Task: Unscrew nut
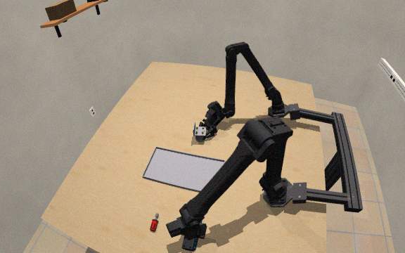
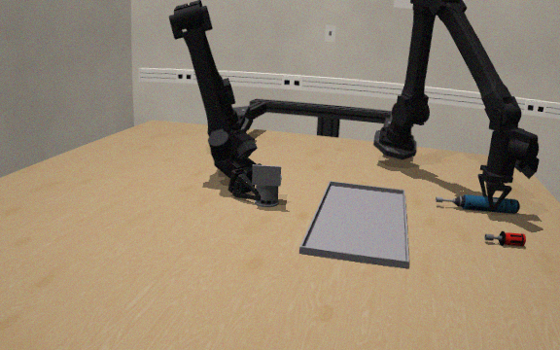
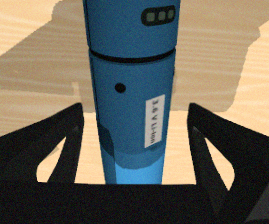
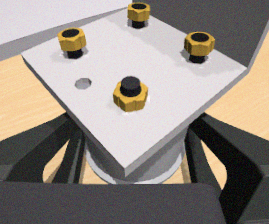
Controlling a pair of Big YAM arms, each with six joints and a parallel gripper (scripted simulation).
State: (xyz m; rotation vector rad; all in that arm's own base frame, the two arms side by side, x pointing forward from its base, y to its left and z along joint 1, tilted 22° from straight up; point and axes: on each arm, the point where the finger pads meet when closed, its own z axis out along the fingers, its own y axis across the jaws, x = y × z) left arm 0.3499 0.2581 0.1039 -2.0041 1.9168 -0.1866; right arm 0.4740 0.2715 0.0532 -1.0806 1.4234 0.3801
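My right gripper is now 50 mm below the grey bracket. Round my right hand: shallow grey tray (40 mm ahead, 250 mm to the left, 20 mm below); small red-handled screwdriver (90 mm ahead, 590 mm to the left, 10 mm below).
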